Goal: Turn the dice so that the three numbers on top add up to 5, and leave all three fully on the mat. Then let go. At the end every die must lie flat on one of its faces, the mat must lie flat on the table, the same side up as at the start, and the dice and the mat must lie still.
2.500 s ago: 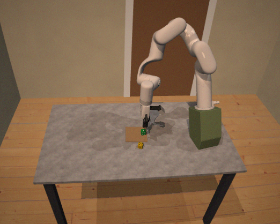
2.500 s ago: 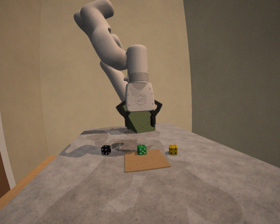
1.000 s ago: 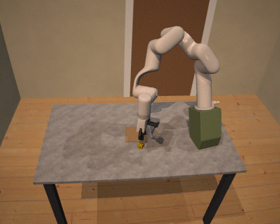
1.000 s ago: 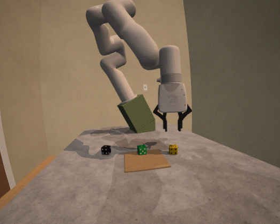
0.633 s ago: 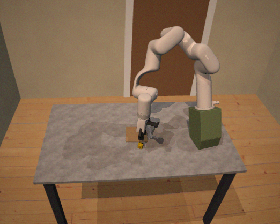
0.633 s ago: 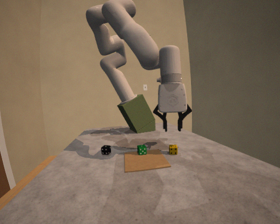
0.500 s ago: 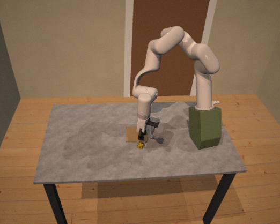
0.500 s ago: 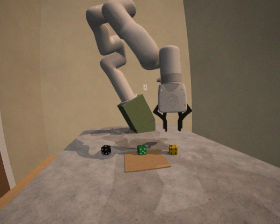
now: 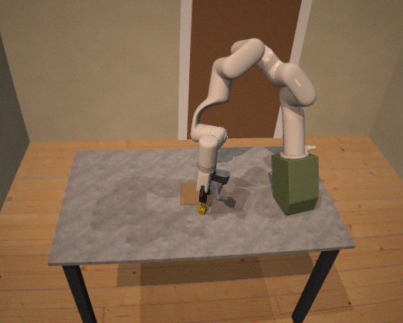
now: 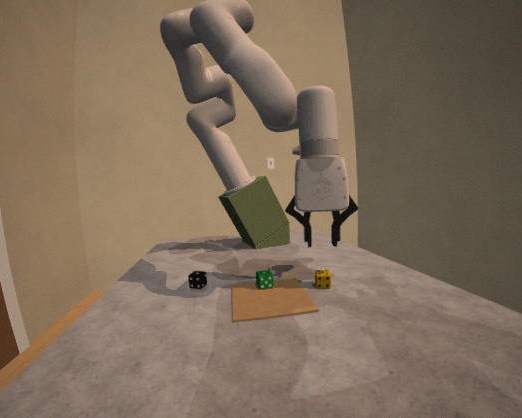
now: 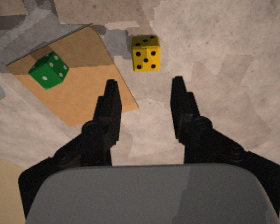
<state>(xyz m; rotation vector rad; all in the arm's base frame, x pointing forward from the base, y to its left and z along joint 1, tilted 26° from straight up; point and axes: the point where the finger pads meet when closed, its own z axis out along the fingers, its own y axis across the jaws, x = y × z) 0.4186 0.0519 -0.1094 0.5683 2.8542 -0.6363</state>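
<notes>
The yellow die is 9 cm below my hand. The rest, counted from my hand: tan mat: 1 cm ahead, 12 cm to the right, 10 cm below; then green die: 3 cm behind, 11 cm to the right, 9 cm below; then black die: 9 cm behind, 25 cm to the right, 9 cm below.
</notes>
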